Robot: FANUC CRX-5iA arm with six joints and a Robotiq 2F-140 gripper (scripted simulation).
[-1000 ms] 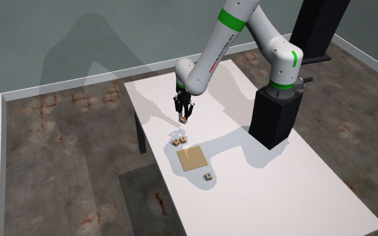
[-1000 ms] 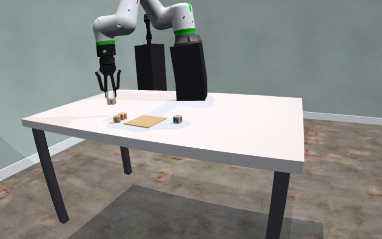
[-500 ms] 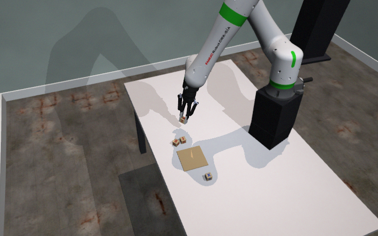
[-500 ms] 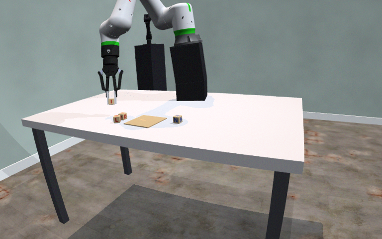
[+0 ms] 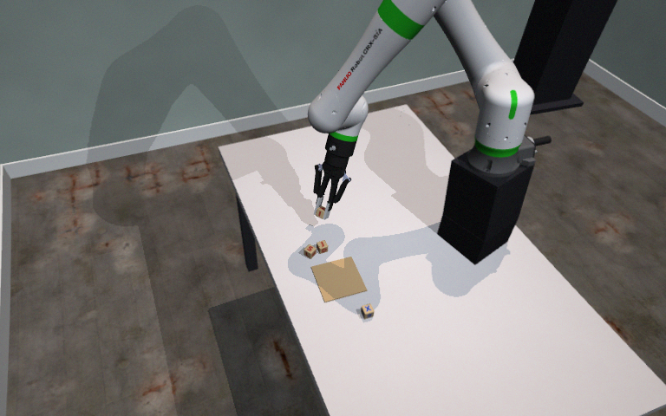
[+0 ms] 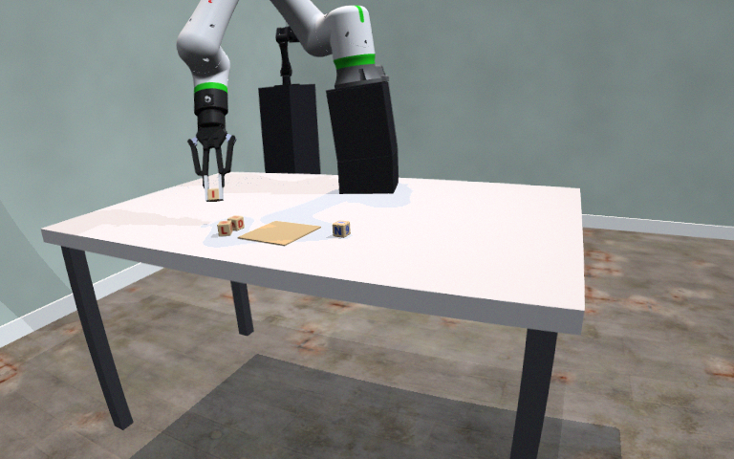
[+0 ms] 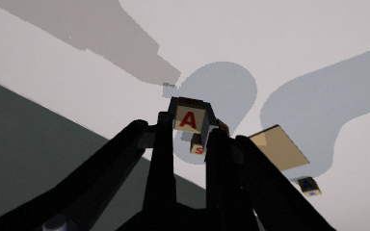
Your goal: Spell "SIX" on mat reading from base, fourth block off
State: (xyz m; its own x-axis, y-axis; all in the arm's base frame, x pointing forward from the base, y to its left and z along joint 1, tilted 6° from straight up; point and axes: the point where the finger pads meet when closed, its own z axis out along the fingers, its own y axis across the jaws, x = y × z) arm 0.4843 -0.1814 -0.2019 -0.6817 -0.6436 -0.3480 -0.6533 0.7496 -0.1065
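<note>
My gripper is now 1 cm short of the block and 2 cm above it. Also, from my hand: tan mat: 1 cm ahead, 23 cm to the left, 9 cm below.
</note>
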